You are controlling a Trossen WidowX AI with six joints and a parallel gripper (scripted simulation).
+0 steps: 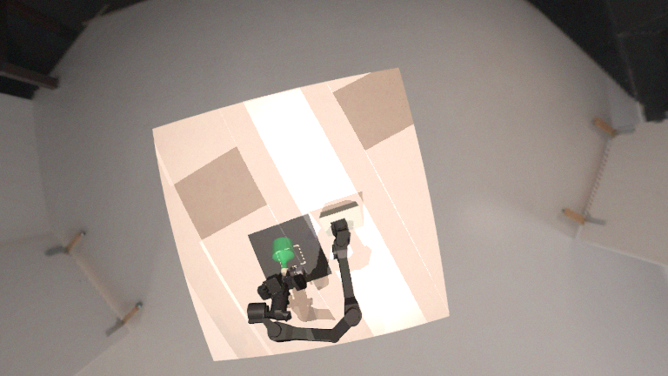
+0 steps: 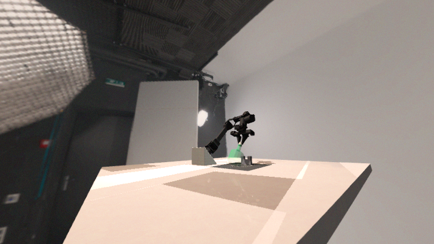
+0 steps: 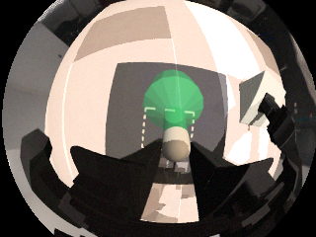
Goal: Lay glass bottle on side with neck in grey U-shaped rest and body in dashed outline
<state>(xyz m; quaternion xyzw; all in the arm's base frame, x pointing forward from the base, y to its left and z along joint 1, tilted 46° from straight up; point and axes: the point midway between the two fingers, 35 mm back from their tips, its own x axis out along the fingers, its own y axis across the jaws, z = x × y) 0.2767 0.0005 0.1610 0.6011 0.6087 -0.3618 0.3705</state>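
The dark mat is 14 cm below my gripper tip and 2 cm to the right of it. From my gripper tip the other things lie so: green glass bottle (4 cm below, 3 cm to the right).
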